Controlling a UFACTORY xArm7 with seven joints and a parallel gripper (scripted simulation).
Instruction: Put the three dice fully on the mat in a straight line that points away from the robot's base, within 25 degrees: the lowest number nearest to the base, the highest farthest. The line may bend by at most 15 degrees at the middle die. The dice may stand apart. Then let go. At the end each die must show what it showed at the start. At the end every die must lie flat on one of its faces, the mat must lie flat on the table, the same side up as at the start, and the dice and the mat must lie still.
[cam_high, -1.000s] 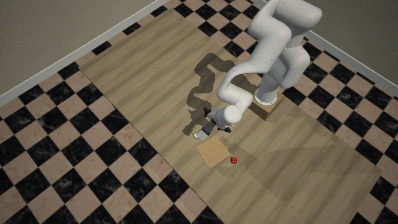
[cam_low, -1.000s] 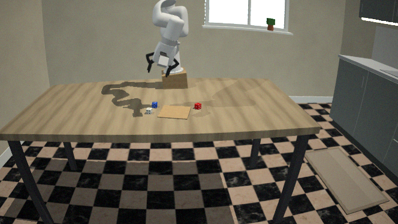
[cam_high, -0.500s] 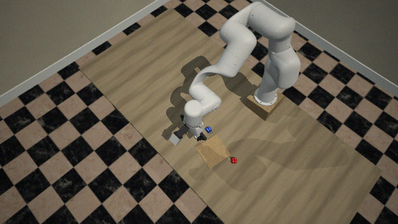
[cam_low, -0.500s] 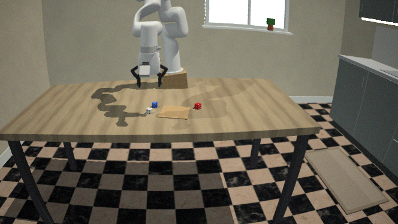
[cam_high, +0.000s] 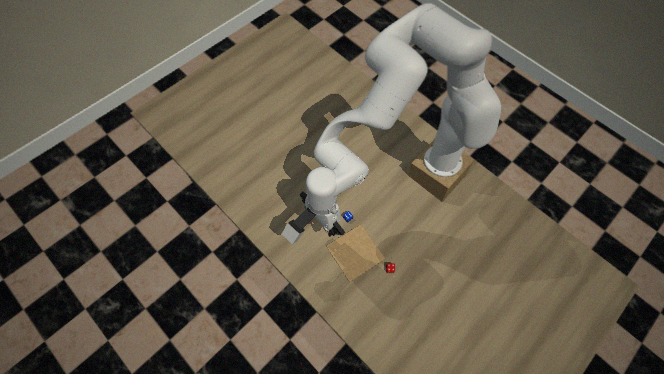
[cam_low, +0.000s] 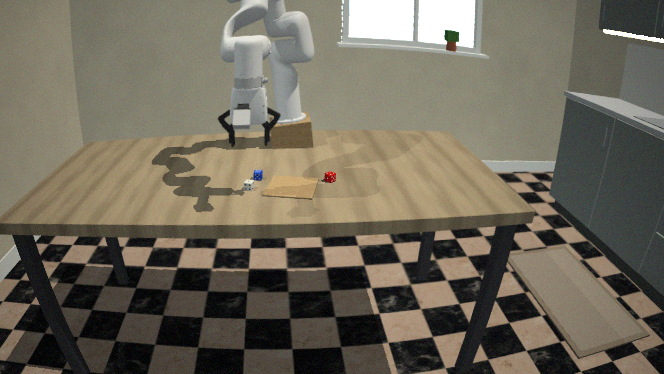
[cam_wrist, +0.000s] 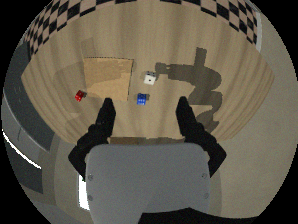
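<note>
Right now the white die is 40 mm behind my hand and 150 mm below it. Round my hand: blue die (110 mm behind, 30 mm to the left, 150 mm below); red die (50 mm behind, 240 mm to the left, 150 mm below); tan mat (30 mm behind, 120 mm to the left, 160 mm below).
</note>
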